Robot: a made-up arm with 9 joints.
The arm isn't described. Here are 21 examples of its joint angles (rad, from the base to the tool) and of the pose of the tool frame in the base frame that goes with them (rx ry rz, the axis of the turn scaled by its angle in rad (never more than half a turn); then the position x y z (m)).
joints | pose
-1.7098 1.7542 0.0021 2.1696 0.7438 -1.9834 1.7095 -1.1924 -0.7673 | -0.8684 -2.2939 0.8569 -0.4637 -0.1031 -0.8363
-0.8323 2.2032 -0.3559 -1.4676 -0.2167 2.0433 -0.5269 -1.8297 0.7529 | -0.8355 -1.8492 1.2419 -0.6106 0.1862 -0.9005
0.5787 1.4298 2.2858 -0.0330 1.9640 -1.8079 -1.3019 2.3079 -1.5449 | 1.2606 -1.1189 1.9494 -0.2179 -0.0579 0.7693
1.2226 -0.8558 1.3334 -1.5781 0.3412 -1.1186 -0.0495 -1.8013 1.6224 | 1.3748 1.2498 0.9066 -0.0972 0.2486 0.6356
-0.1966 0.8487 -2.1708 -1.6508 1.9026 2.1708 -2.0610 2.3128 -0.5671 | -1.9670 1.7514 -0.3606 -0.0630 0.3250 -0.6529
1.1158 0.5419 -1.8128 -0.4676 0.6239 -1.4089 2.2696 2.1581 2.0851 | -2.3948 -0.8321 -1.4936 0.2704 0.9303 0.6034
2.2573 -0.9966 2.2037 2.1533 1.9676 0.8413 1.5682 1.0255 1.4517 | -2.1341 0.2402 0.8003 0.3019 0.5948 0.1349
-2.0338 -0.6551 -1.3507 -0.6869 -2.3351 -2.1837 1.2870 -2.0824 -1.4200 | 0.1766 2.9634 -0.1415 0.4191 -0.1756 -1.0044
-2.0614 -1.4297 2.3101 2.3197 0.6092 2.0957 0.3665 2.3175 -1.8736 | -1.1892 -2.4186 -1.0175 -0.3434 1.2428 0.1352
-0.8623 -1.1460 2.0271 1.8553 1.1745 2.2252 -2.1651 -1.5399 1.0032 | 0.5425 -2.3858 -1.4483 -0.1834 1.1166 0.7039
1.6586 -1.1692 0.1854 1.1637 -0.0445 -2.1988 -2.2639 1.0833 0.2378 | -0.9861 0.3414 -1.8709 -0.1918 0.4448 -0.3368
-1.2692 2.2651 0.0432 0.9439 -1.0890 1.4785 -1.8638 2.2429 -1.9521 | 2.4684 -0.5727 -1.0145 -0.4902 0.0837 -0.4508
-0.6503 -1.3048 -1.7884 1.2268 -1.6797 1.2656 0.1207 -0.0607 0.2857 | 0.5253 1.3077 1.2486 0.0192 0.1666 0.6008
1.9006 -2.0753 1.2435 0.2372 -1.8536 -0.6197 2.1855 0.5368 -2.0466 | 0.5213 0.0882 0.3317 0.0319 0.0720 0.8308
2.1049 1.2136 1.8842 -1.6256 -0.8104 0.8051 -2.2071 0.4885 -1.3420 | -0.4138 -1.1345 -1.1554 -0.0839 1.2331 0.1914
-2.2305 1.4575 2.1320 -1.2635 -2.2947 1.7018 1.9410 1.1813 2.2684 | 1.8989 -0.8623 -1.9569 0.0169 0.9081 -0.4531
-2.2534 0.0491 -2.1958 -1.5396 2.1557 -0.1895 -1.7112 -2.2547 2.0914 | -0.5241 0.8799 -0.2995 -0.2585 0.9835 -0.2866
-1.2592 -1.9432 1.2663 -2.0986 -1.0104 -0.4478 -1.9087 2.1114 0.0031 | 0.1822 -0.1431 -1.2231 0.1141 0.2814 0.5813
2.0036 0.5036 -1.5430 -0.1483 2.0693 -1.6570 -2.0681 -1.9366 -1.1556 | 0.3112 -1.7423 1.7406 0.0235 -0.3175 0.8162
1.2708 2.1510 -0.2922 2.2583 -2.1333 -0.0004 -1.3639 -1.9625 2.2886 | 1.6602 -1.9692 -0.0604 -0.0550 0.8847 0.2329
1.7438 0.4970 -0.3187 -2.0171 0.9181 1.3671 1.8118 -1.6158 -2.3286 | 0.0910 1.9120 -0.4369 0.1709 0.0047 0.8136
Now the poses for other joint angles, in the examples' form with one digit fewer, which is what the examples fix.
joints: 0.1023 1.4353 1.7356 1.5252 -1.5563 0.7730 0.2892 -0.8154 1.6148
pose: 1.125 -0.244 1.612 0.107 0.062 -0.264
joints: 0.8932 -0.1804 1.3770 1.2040 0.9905 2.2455 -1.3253 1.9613 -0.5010
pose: 2.133 0.768 0.570 0.260 0.421 0.410
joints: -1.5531 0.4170 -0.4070 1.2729 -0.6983 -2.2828 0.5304 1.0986 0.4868
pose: 1.435 -0.428 1.729 -0.212 0.752 0.008
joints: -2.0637 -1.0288 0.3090 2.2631 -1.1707 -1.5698 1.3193 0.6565 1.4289
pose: 0.035 1.608 -2.343 0.323 0.913 0.428
